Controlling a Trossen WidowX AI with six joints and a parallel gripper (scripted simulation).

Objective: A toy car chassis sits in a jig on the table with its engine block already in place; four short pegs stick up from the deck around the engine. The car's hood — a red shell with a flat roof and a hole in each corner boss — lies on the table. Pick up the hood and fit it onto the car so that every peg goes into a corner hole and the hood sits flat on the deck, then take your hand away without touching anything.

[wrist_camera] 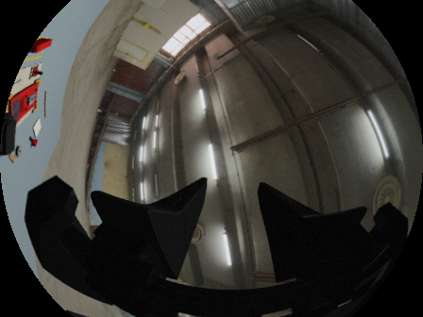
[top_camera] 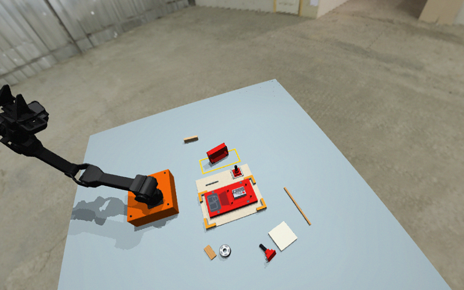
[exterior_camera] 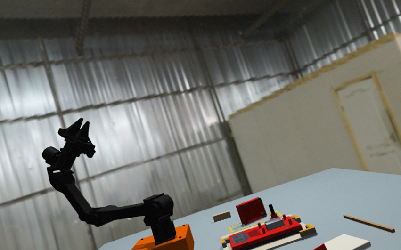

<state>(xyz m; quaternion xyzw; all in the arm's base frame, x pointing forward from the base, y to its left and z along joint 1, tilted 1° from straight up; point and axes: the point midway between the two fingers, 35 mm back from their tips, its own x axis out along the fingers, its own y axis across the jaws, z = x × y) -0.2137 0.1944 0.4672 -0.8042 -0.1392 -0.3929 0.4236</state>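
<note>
Right now my gripper tip is 53 cm above the red hood, 50 cm short of it and 7 cm to the left of it. Round my gripper tip: wood block: 56 cm below, 45 cm to the right, 32 cm ahead; then white tile: 59 cm ahead, 56 cm below, 51 cm to the right; then cream jig: 55 cm below, 48 cm ahead, 28 cm to the right.
</note>
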